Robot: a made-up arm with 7 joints. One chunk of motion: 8 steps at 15 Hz.
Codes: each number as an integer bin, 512 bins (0 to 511) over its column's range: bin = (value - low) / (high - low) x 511, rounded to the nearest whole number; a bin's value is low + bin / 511 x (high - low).
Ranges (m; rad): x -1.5..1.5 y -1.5..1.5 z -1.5..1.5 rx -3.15..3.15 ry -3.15..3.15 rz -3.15..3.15
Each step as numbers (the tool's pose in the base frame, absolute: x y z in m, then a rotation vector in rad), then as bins.
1 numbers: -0.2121 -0.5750 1.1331 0.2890 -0.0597 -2.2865
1 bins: 219 158 449 279 251 70
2 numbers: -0.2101 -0.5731 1.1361 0.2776 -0.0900 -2.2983
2 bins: 220 158 449 278 248 69
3 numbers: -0.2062 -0.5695 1.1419 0.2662 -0.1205 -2.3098
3 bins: 220 158 450 277 246 68
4 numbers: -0.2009 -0.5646 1.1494 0.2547 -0.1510 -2.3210
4 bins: 221 159 451 276 243 67
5 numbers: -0.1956 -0.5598 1.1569 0.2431 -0.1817 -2.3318
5 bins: 222 160 453 275 241 66
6 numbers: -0.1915 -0.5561 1.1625 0.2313 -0.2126 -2.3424
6 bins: 223 161 454 274 238 66
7 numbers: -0.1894 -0.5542 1.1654 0.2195 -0.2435 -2.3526
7 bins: 223 161 454 273 236 65
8 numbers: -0.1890 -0.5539 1.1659 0.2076 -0.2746 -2.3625
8 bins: 223 161 454 272 233 64
